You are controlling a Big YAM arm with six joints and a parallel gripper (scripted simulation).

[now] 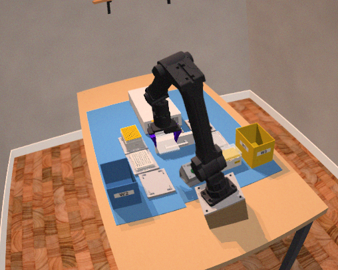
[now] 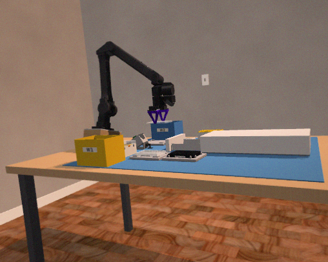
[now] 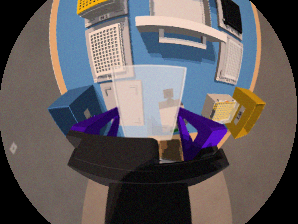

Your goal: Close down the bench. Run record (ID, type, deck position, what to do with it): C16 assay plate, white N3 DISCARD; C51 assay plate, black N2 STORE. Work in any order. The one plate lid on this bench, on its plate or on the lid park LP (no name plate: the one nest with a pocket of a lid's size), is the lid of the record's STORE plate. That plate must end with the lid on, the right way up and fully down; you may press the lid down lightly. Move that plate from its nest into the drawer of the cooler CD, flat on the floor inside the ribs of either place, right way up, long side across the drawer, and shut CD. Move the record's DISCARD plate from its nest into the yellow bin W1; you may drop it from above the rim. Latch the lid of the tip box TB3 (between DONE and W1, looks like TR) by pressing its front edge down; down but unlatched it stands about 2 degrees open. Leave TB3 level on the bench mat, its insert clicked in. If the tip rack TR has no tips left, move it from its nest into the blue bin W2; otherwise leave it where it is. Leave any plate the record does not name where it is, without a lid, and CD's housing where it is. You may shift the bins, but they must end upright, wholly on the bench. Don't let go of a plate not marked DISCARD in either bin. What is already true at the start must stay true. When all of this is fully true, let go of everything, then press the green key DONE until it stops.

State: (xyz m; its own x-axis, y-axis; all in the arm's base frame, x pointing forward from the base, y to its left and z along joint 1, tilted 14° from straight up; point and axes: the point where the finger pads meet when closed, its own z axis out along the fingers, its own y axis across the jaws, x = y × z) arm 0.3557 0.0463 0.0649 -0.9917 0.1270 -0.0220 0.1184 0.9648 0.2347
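The black plate lies 29 cm to the right of my hand, 25 cm ahead of it and 13 cm below it. Round my hand: green key DONE: 14 cm behind, 8 cm below, 6 cm to the right; lid park LP: 14 cm below, 9 cm to the left, 7 cm behind; plate lid: right at my hand.
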